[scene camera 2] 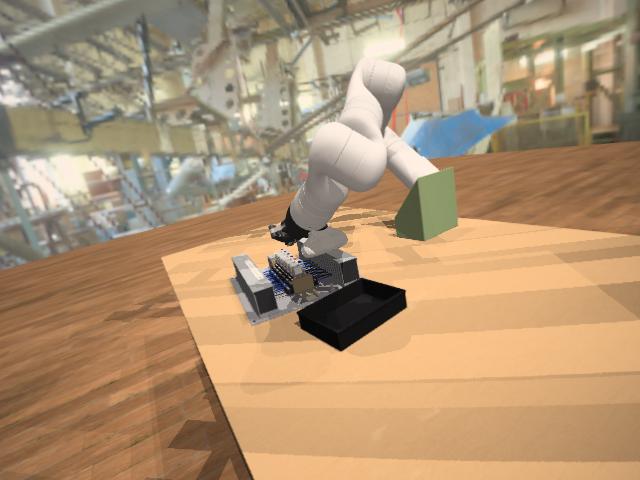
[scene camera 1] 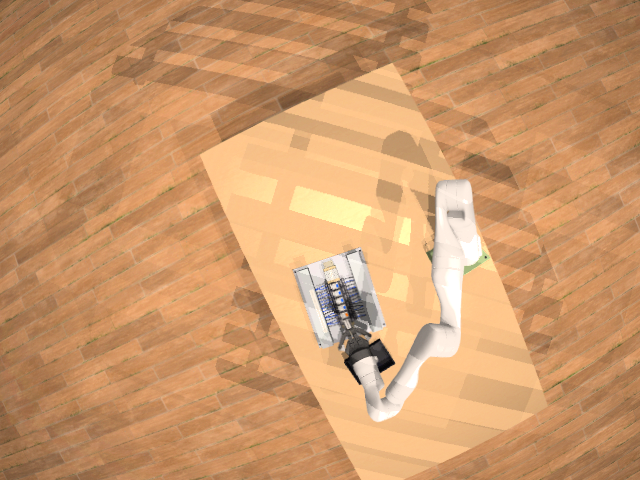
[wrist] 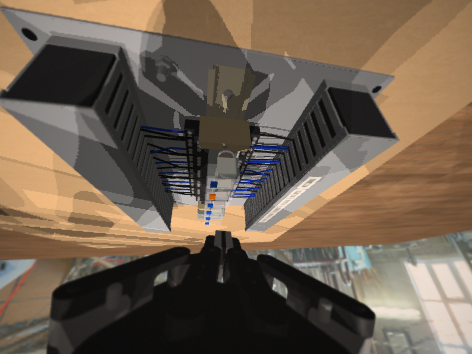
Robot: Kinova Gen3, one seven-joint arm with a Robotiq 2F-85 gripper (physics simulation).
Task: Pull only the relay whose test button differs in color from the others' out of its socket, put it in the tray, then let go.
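Where they show: gripper, fingertip midpoint: (scene camera 2: 288,242) (scene camera 1: 345,319) (wrist: 221,241); arm's base, origin of the base link: (scene camera 2: 430,187) (scene camera 1: 466,255).
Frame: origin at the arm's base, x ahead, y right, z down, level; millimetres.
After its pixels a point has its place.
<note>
The relay with the orange test button (scene camera 1: 346,314) @(x 473, y -9, z 61 mm) (scene camera 2: 295,258) @(x 472, y -12, z 60 mm) (wrist: 212,196) @(x 472, y -13, z 61 mm) sits in the socket row, second from the end with the tan end block. The relays with blue test buttons (scene camera 1: 339,299) (wrist: 214,184) stand in the same row, one on its end-block side and several on its other side. The black tray (scene camera 1: 383,355) @(x 418, y -234, z 128 mm) (scene camera 2: 373,322) @(x 474, y -284, z 117 mm) stands beside the panel; the arm partly hides it in scene view 1, and the inside that shows in scene view 2 is empty. My gripper (scene camera 1: 347,325) @(x 481, y -16, z 17 mm) (scene camera 2: 272,228) (wrist: 221,241) @(x 481, y -16, z 17 mm) is shut and empty, tilted far over, above the panel and apart from the relays.
Grey wire ducts (scene camera 2: 253,281) (wrist: 65,130) run along both sides of the relay row, with blue and black wires between. A tan rail (wrist: 220,85) @(x 482, y -89, z 127 mm) extends past the end block (scene camera 2: 303,283) @(x 486, y -59, z 105 mm) (wrist: 224,133) @(x 485, y -60, z 102 mm). A green wedge-shaped base (scene camera 2: 439,206) @(x 20, y -45, z 51 mm) supports the arm at the table's far side.
</note>
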